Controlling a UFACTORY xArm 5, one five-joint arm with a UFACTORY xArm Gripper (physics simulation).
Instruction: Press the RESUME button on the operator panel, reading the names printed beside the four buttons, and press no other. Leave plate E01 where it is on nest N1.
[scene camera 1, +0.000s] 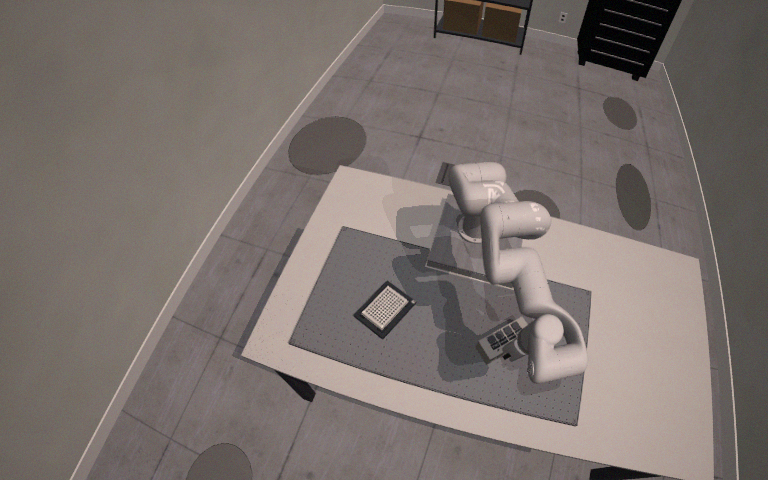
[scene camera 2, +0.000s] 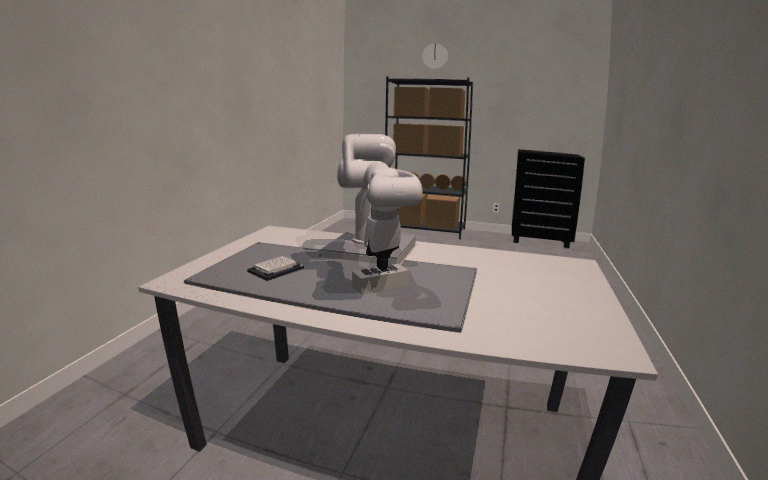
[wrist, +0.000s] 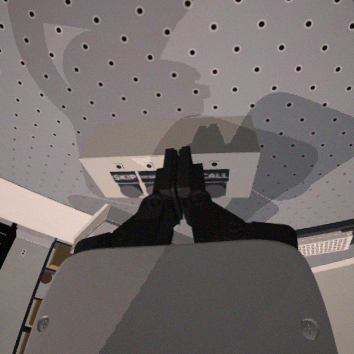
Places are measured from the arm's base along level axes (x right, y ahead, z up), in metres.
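Pixels of known places: gripper, fingertip midpoint: (scene camera 2: 382, 269) (wrist: 181, 163); arm's base at its link origin: (scene camera 1: 475, 229).
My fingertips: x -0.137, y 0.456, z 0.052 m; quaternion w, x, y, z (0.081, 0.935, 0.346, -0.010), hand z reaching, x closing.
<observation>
Ahead of a thing's pixels: the offset from my fingertips to its top centre. "spot": to the spot under its first point. Level surfaces: height alone.
The operator panel {dx +0.013, dy -0.053, dz -0.023 m} (scene camera 1: 485, 348) (scene camera 2: 368, 283) (wrist: 125, 137) is a pale box on the perforated mat. In the wrist view the SKIP label {spot: dx -0.025, dy -0.077, dz -0.026 m} (wrist: 124, 177) is at the left and the CALL label {spot: dx +0.050, dy -0.021, dz -0.026 m} (wrist: 217, 175) at the right, each with a dark button below. Part of another label shows right of SKIP, too small to read; the fingers hide the rest between. My gripper (scene camera 2: 383, 268) (wrist: 181, 163) is shut and empty, its fingers low over the panel's middle; contact cannot be told. Plate E01 {dx +0.398, dy -0.110, dz -0.053 m} (scene camera 1: 386, 305) (scene camera 2: 275, 263), white with many wells, lies on dark nest N1 (scene camera 1: 370, 323) (scene camera 2: 286, 270).
The grey mat {dz -0.079 m} (scene camera 1: 334, 271) (scene camera 2: 226, 280) lies on the pale table {dz -0.092 m} (scene camera 1: 640, 339) (scene camera 2: 538, 305). The arm's base plate stands at the mat's rear edge. A shelf rack (scene camera 2: 428, 81) and a black drawer cabinet (scene camera 1: 623, 33) (scene camera 2: 547, 195) stand far behind the table.
</observation>
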